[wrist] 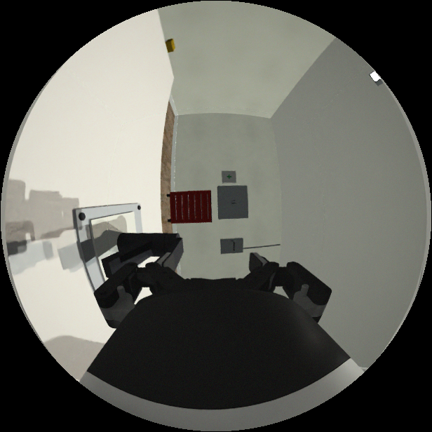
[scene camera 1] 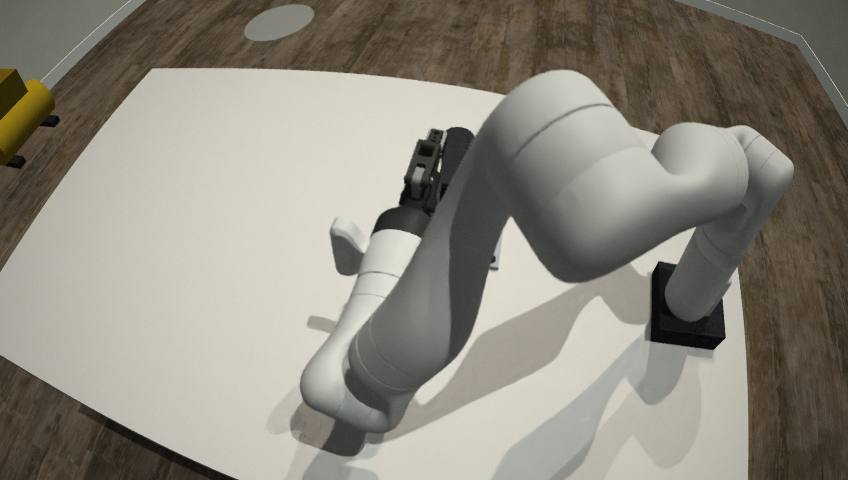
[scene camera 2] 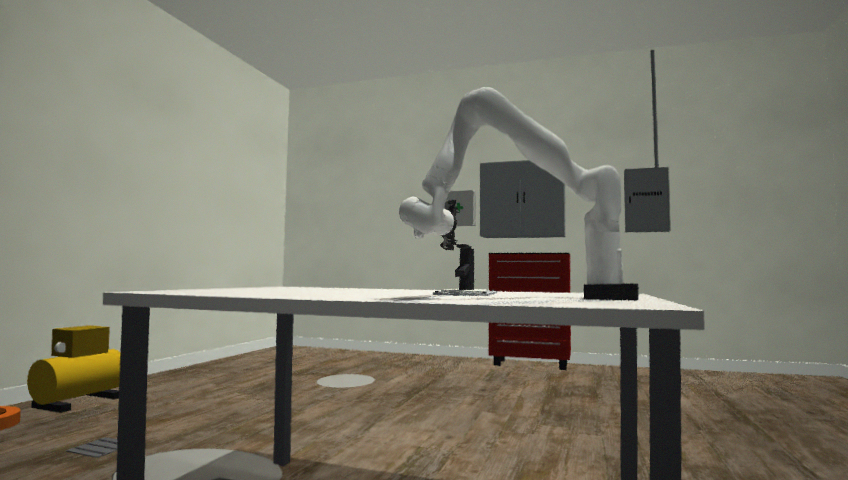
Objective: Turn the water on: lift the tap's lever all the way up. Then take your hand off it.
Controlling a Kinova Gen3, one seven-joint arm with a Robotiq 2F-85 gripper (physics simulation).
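Places are measured from the arm's base along level axes (x ahead, y left, z up), in centimetres.
Pixels of known places: gripper, fingertip midpoint: (scene camera 1: 436,157); arm's base, link origin: (scene camera 1: 686,298) (scene camera 2: 604,284).
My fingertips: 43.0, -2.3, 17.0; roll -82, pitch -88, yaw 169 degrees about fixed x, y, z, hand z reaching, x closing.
Ahead of a thing's pixels: the offset from my fingertips to its top centre, as dx, dy, dz. "spot": to the spot under its first point.
The black tap @[spot: -1.6, -7.9, -5.4] (scene camera 1: 457,148) (scene camera 2: 467,270) (wrist: 145,241) stands upright on a light frame-shaped base @[spot: +4.1, +0.7, -20.2] (scene camera 2: 441,292) (wrist: 111,208). Its lever @[spot: -2.4, -0.9, -5.8] (scene camera 2: 463,245) (wrist: 176,246) is at the top of the body and sticks out toward the gripper; its exact angle is hard to tell. My gripper (scene camera 1: 436,136) (scene camera 2: 452,224) (wrist: 211,261) is open, with one finger above the other and nothing between them. In the wrist view the lower finger overlaps the near part of the lever. Whether they touch is unclear. In scene camera 1 the arm hides much of the tap and base.
The white table (scene camera 1: 196,178) (scene camera 2: 333,302) carries the tap and the arm's black base (scene camera 1: 687,330) (scene camera 2: 610,291). A red drawer cabinet (scene camera 2: 529,272) (wrist: 191,206) and grey wall cabinets stand beyond the table. A yellow compressor (scene camera 1: 23,115) (scene camera 2: 74,377) is on the floor at the left.
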